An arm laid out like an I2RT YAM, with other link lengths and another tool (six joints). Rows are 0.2 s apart.
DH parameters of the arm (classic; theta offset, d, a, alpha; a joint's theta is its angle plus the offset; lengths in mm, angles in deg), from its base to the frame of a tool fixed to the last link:
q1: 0 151.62 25.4 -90
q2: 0 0 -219.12 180
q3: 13.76 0 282.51 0
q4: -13.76 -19.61 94.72 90
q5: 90 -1.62 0 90
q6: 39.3 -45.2 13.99 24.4
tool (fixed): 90 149.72 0 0
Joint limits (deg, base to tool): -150..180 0..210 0..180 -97..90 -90..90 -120..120
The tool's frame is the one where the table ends.
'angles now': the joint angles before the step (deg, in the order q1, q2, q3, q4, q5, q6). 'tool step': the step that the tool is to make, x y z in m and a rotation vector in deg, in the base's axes. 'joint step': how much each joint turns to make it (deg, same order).
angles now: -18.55 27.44 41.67 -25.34 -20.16 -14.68
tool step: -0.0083 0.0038 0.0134 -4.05 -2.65 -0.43
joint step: -0.01 -1.83 0.00 0.94 0.92 -3.06
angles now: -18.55 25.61 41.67 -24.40 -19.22 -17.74
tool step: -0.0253 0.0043 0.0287 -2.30 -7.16 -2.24
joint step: 0.03 -4.92 -0.09 2.79 2.25 0.29
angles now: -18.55 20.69 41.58 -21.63 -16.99 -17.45
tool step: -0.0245 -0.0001 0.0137 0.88 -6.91 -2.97
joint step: 0.00 -5.57 -2.42 3.93 3.11 2.99
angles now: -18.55 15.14 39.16 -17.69 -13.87 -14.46
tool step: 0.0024 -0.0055 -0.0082 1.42 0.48 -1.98
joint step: -0.01 -0.11 -1.34 0.55 2.08 1.01
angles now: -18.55 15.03 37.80 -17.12 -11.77 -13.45
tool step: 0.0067 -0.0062 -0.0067 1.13 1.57 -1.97
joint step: 0.00 1.77 0.00 0.00 2.01 0.41
